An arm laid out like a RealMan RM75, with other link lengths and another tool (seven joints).
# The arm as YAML. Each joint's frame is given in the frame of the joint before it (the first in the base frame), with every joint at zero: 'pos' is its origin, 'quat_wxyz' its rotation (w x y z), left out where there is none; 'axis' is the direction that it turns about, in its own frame. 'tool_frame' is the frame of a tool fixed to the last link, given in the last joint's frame.
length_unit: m
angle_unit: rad
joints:
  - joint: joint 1
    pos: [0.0, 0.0, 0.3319]
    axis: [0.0, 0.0, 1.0]
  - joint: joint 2
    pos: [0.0, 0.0, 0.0]
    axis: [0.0, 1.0, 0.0]
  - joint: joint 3
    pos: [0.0, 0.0, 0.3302]
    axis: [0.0, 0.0, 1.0]
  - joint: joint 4
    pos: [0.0, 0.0, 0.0]
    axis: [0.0, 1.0, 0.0]
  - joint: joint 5
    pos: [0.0, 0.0, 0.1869]
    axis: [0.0, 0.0, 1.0]
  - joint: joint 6
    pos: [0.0, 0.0, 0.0]
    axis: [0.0, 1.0, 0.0]
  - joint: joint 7
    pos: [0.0, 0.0, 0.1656]
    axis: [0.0, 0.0, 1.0]
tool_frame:
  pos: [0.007, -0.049, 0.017]
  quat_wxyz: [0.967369, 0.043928, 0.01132, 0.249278]
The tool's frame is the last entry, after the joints.
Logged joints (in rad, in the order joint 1, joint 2, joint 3, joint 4, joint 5, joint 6, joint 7), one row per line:
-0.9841, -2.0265, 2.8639, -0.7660, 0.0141, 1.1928, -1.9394
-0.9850, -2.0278, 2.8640, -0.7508, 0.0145, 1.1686, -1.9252
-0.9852, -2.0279, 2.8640, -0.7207, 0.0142, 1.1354, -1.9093
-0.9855, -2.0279, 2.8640, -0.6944, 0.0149, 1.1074, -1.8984
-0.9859, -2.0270, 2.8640, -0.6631, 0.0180, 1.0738, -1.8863
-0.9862, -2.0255, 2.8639, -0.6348, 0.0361, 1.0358, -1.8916
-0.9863, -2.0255, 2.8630, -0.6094, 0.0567, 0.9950, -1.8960
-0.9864, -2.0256, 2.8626, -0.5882, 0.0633, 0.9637, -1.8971
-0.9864, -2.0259, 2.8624, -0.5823, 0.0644, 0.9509, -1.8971
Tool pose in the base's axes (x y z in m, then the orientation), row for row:
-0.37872, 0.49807, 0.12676, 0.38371, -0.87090, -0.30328, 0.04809
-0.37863, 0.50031, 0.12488, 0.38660, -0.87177, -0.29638, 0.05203
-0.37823, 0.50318, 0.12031, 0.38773, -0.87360, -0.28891, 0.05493
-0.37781, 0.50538, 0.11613, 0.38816, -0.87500, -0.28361, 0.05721
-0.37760, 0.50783, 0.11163, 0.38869, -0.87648, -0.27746, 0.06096
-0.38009, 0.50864, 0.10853, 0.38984, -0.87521, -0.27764, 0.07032
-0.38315, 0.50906, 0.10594, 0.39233, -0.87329, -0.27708, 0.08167
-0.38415, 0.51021, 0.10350, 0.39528, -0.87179, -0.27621, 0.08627
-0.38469, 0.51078, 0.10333, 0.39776, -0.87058, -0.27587, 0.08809
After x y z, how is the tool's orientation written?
As a quaternion, w x y z.
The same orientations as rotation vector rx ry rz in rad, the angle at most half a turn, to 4 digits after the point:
-2.2200, -0.7731, 0.1226
-2.2192, -0.7545, 0.1325
-2.2227, -0.7351, 0.1398
-2.2258, -0.7214, 0.1455
-2.2290, -0.7056, 0.1550
-2.2246, -0.7057, 0.1787
-2.2171, -0.7035, 0.2073
-2.2103, -0.7003, 0.2187
-2.2047, -0.6986, 0.2231

